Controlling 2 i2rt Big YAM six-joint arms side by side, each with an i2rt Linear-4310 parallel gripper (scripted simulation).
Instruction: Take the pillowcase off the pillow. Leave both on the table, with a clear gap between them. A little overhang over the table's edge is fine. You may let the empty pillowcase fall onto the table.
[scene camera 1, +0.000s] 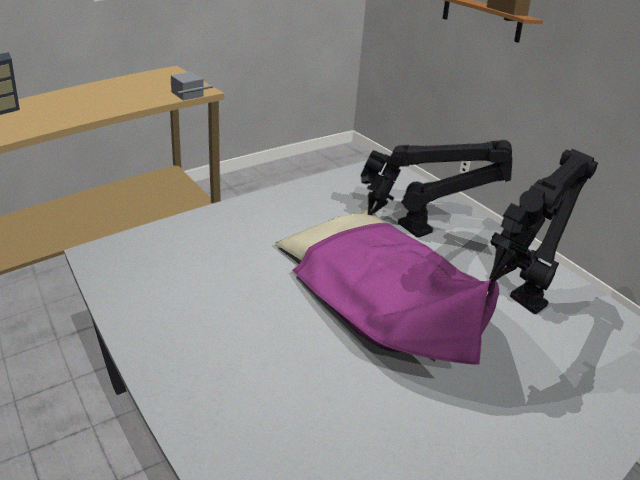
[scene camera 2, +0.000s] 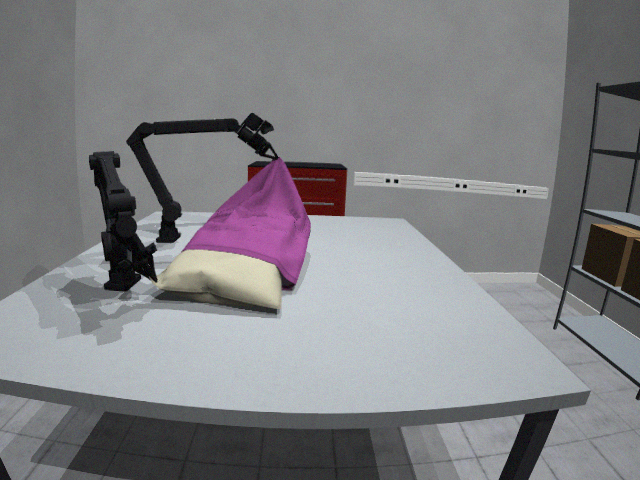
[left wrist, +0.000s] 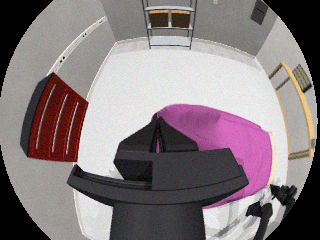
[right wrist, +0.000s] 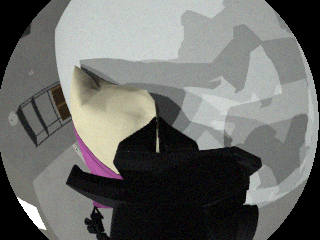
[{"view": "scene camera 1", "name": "my left gripper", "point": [490, 280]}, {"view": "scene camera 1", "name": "magenta pillowcase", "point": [396, 292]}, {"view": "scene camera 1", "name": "cream pillow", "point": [296, 245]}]
